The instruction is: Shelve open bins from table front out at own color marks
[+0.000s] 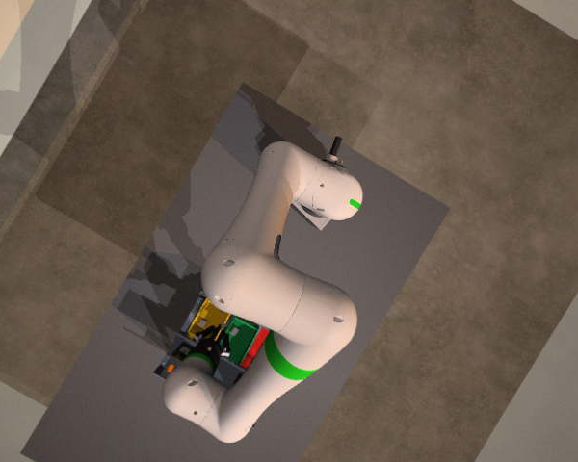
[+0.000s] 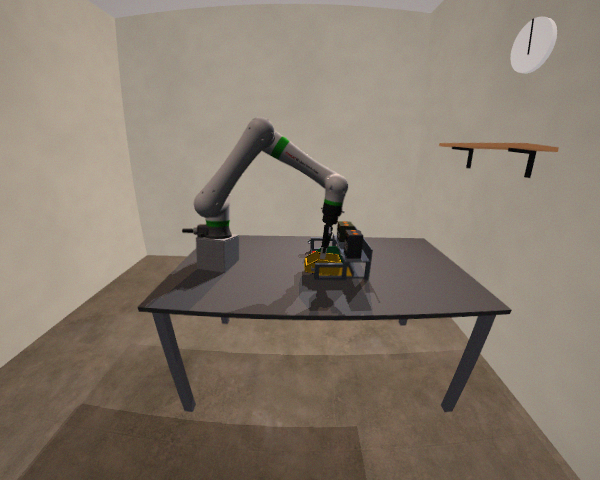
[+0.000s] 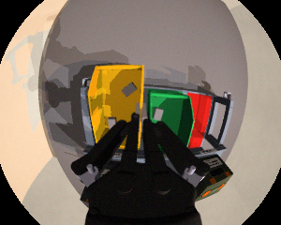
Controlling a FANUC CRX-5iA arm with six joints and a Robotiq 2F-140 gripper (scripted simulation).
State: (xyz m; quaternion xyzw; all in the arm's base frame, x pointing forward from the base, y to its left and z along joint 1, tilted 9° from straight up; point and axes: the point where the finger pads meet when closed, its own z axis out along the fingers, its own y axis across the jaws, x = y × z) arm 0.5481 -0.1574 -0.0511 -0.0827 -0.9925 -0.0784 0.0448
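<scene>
Right now my hand is 20 mm past the yellow bin, 50 mm to the left of it and 40 mm above it. From my hand the other things lie so: green bin (60 mm ahead, 60 mm to the left, 50 mm below); yellow-marked place (40 mm ahead, 50 mm to the right, 90 mm below); red mark (80 mm ahead, 170 mm to the left, 90 mm below).
</scene>
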